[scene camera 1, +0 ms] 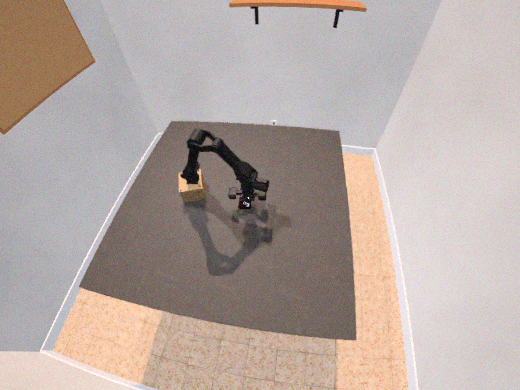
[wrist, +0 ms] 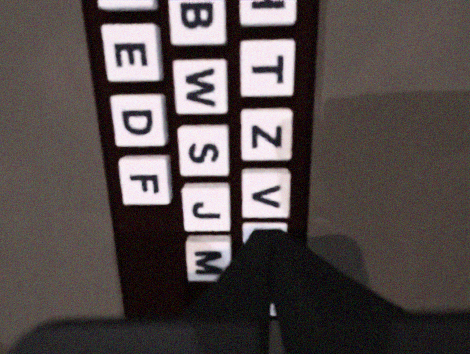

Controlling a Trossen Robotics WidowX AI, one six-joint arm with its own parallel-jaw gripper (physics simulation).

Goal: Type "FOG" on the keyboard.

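Places are measured from the arm's base along level axes (x back, y right, z up), in millimetres.
Where they show: gripper, fingertip midpoint: (scene camera 1: 248,202) (wrist: 266,241); arm's base, link origin: (scene camera 1: 192,179).
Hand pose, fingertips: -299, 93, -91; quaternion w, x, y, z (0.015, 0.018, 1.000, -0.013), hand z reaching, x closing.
Things, the pixels of their top centre, and the offset from my fingertips, as dx, dy, dz. Level surfaces: height alone.
- keyboard, top centre: (wrist: 197,33) (scene camera 1: 245,192) +16, -64, +4
- dark grey surface, surface height: dz -12
- M key, top centre: (wrist: 208,262) +19, +5, +4
The keyboard (scene camera 1: 244,204) (wrist: 150,250) is a dark red board with white letter keys, under the gripper. In the wrist view its F key (wrist: 145,181) stands at the lower end of the left column, below D and E. A key (wrist: 127,4) above E is cut off by the frame, its letter out of sight. In the right column, the key (wrist: 251,230) below V is mostly covered by the fingertips, its letter hidden. My gripper (scene camera 1: 247,198) (wrist: 266,241) is shut and empty, its tips at or just above that key; contact cannot be told.
The arm's base stands on a wooden block (scene camera 1: 194,194) to the left of the keyboard. Both rest on the dark grey surface (scene camera 1: 150,265). An orange shelf (scene camera 1: 300,5) is high on the back wall. The M key (wrist: 207,260) is beside the fingers.
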